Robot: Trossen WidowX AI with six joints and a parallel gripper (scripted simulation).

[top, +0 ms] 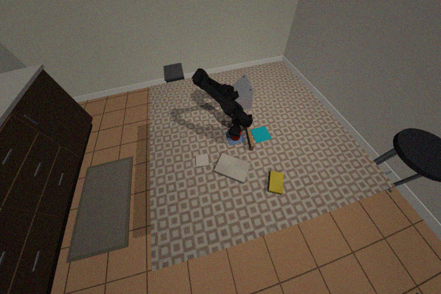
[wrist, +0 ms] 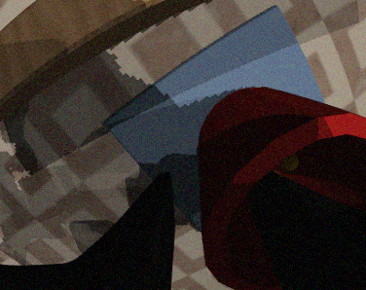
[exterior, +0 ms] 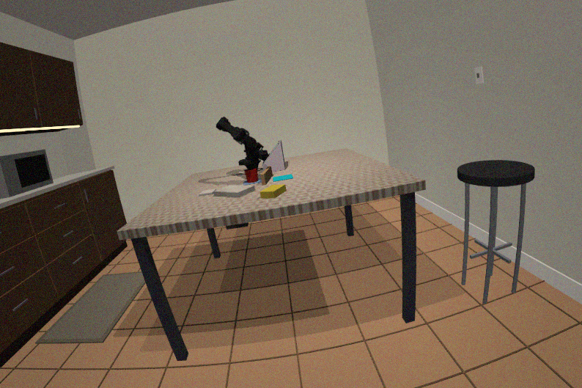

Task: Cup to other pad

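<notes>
The cup lies 30 mm ahead of my gripper tip and 20 mm to the right of it. Round my gripper tip: cyan pad (160 mm to the left, 50 mm below, 40 mm ahead); wooden board (70 mm to the left, 30 mm ahead, 20 mm below); dark blue pad (50 mm below, 20 mm ahead, 10 mm to the right).
</notes>
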